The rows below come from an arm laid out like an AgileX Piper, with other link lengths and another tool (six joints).
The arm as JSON. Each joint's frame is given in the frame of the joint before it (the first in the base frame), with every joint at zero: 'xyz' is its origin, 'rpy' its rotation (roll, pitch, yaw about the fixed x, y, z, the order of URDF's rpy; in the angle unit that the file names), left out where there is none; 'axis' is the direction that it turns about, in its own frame. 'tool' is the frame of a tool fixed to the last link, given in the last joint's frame.
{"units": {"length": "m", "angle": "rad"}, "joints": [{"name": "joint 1", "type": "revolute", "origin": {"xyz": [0.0, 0.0, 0.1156], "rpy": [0.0, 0.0, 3.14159]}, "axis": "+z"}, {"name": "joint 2", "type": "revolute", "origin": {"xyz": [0.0, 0.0, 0.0], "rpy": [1.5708, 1.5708, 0.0]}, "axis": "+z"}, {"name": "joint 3", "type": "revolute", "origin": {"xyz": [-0.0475, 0.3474, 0.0], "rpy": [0.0, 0.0, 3.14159]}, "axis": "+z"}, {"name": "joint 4", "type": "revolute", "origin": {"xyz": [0.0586, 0.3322, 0.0], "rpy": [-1.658, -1.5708, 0.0]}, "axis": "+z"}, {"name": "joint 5", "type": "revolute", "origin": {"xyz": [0.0, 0.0, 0.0], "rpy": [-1.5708, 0.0, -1.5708]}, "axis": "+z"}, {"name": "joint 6", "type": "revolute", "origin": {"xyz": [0.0, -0.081, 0.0], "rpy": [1.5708, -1.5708, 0.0]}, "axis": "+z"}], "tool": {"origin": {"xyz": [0.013, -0.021, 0.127], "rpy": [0.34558, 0.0, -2.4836]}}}
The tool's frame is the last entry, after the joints.
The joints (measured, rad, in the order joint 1, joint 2, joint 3, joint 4, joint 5, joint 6), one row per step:
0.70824, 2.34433, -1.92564, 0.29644, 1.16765, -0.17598
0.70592, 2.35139, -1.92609, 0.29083, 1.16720, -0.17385
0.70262, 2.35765, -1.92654, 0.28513, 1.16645, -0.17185
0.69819, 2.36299, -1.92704, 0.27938, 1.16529, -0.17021
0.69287, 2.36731, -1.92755, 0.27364, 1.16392, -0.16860
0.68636, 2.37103, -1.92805, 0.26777, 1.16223, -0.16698
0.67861, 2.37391, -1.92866, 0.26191, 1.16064, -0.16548
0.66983, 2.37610, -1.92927, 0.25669, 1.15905, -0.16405
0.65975, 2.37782, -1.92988, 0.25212, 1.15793, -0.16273
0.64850, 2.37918, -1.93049, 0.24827, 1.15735, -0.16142
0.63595, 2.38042, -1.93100, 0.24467, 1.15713, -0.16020
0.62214, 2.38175, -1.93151, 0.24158, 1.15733, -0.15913
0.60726, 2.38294, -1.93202, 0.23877, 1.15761, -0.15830
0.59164, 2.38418, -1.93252, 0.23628, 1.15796, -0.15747
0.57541, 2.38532, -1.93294, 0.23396, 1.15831, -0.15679
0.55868, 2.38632, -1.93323, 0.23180, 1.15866, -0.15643
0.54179, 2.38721, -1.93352, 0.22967, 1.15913, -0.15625
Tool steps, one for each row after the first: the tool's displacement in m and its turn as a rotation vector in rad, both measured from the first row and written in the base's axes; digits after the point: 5 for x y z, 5 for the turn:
0.00142, -0.00196, -0.00443, -0.00831, 0.00177, -0.00265
0.00335, -0.00430, -0.00839, -0.01598, 0.00263, -0.00617
0.00588, -0.00705, -0.01178, -0.02277, 0.00233, -0.01054
0.00886, -0.01011, -0.01456, -0.02877, 0.00111, -0.01582
0.01243, -0.01366, -0.01699, -0.03430, -0.00084, -0.02231
0.01655, -0.01772, -0.01887, -0.03927, -0.00341, -0.02990
0.02105, -0.02214, -0.02030, -0.04334, -0.00609, -0.03867
0.02593, -0.02709, -0.02140, -0.04691, -0.00833, -0.04872
0.03108, -0.03254, -0.02223, -0.05004, -0.00993, -0.06005
0.03660, -0.03865, -0.02301, -0.05319, -0.01106, -0.07257
0.04239, -0.04537, -0.02380, -0.05625, -0.01144, -0.08628
0.04848, -0.05263, -0.02449, -0.05905, -0.01170, -0.10091
0.05468, -0.06029, -0.02520, -0.06170, -0.01160, -0.11636
0.06096, -0.06832, -0.02586, -0.06421, -0.01140, -0.13234
0.06724, -0.07668, -0.02648, -0.06657, -0.01114, -0.14856
0.07342, -0.08523, -0.02702, -0.06888, -0.01085, -0.16475

